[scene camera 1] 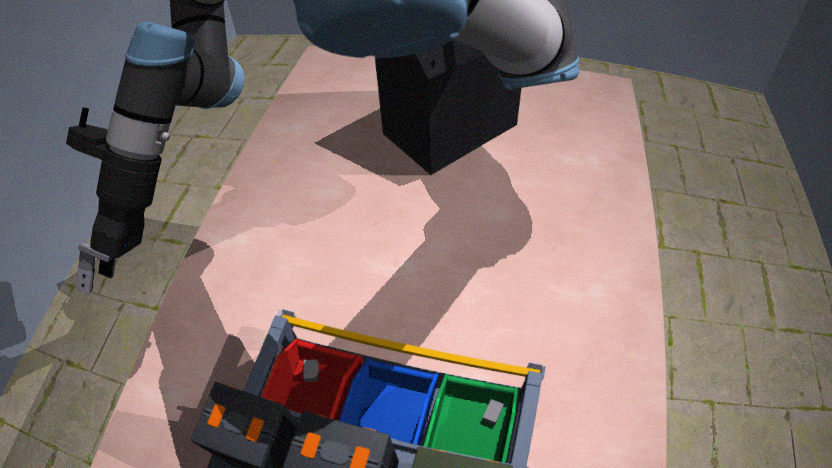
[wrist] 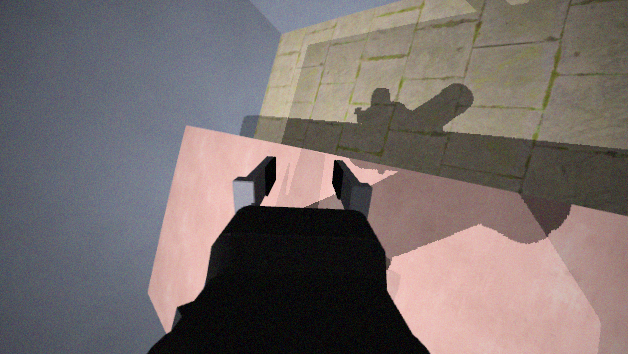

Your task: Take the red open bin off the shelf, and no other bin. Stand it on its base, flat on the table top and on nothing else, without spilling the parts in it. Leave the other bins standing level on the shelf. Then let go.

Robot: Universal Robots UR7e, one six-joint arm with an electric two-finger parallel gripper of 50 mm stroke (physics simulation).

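Places are measured from the arm's base along level axes (x ahead, y left, z up), in millimetres.
Where they show: gripper, fingertip midpoint: (scene camera 1: 95,282) (wrist: 304,170).
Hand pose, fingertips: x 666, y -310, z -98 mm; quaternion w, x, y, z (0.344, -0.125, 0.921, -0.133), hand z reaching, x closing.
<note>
After its pixels a point has its place.
The red open bin (scene camera 1: 308,392) @[y -38, x 631, z -305 mm] stands at the left end of the shelf (scene camera 1: 534,401) @[y 270, x 567, z -229 mm] in the scene view, with a grey part inside. A blue bin (scene camera 1: 398,401) @[y 91, x 597, z -305 mm] stands beside it, and a green bin (scene camera 1: 468,430) @[y 198, x 608, z -305 mm] with a grey part stands at the right. The bins do not show in the wrist view. My gripper (scene camera 1: 97,278) @[y -310, x 666, z -98 mm] (wrist: 304,170) @[y -310, x 666, z -98 mm] is open and holds no thing. It hangs high up at the left in the scene view, well apart from the shelf and the red bin. The pink table top (scene camera 1: 593,244) @[y 316, x 227, z -314 mm] (wrist: 475,295) @[y -232, x 479, z -314 mm] lies below.
A yellow bar (scene camera 1: 407,345) @[y 84, x 532, z -248 mm] runs along the shelf's far side, above the bins. Dark cases with orange latches (scene camera 1: 241,427) @[y -9, x 746, z -90 mm] (scene camera 1: 343,445) @[y 99, x 723, z -80 mm] cover part of the shelf's near side. The arm's black base block (scene camera 1: 448,122) @[y 14, x 126, z -205 mm] stands at the table's far side.
</note>
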